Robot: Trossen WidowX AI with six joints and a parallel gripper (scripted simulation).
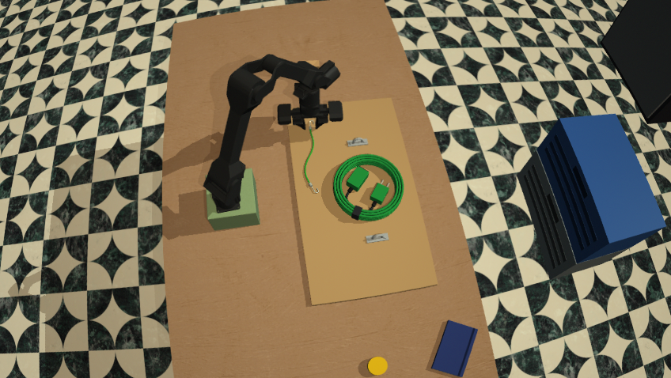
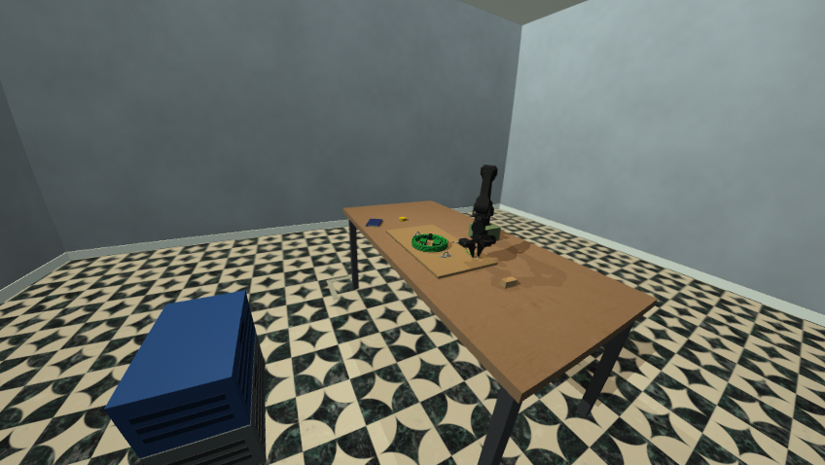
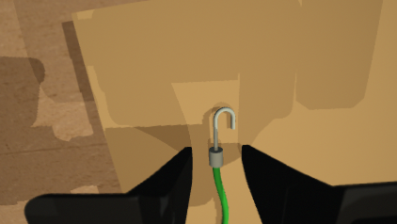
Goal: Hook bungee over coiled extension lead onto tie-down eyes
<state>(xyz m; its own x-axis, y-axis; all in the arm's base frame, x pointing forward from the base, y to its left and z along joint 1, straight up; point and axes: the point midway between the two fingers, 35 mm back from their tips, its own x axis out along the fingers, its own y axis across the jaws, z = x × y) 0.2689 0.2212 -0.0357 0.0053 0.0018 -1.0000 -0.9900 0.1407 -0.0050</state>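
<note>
Right now my hand is 9 cm short of the board, 23 cm to the left of it and 4 cm above it. The rest, counted from my hand: small wooden block: 5 cm ahead, 25 cm to the left, 3 cm below; then yellow disc: 2 cm ahead, 73 cm to the right, 4 cm below.
</note>
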